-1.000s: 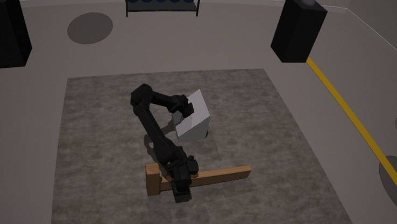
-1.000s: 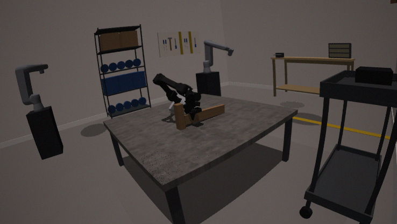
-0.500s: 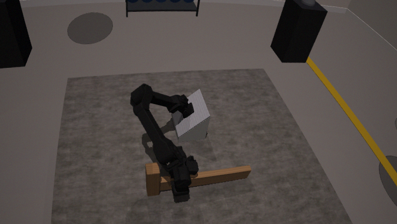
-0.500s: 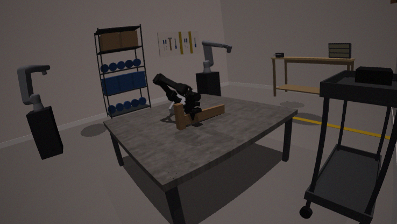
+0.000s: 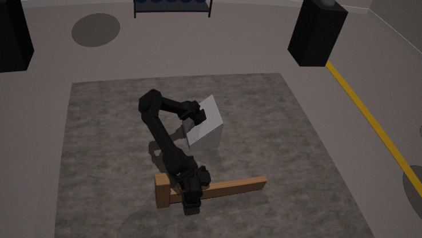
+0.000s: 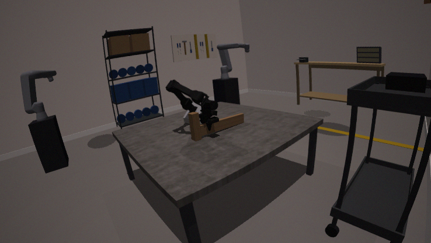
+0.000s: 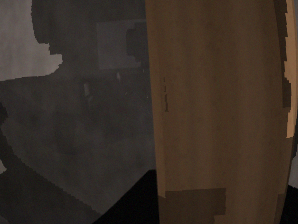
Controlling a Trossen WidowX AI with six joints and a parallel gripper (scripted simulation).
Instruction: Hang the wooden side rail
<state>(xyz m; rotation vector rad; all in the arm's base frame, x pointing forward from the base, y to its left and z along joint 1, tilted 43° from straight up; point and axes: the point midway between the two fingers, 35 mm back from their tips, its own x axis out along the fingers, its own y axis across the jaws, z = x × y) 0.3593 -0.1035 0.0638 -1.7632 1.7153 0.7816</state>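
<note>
My gripper tip is now 10 cm to the left of the wooden headboard post and 4 cm below it.
</note>
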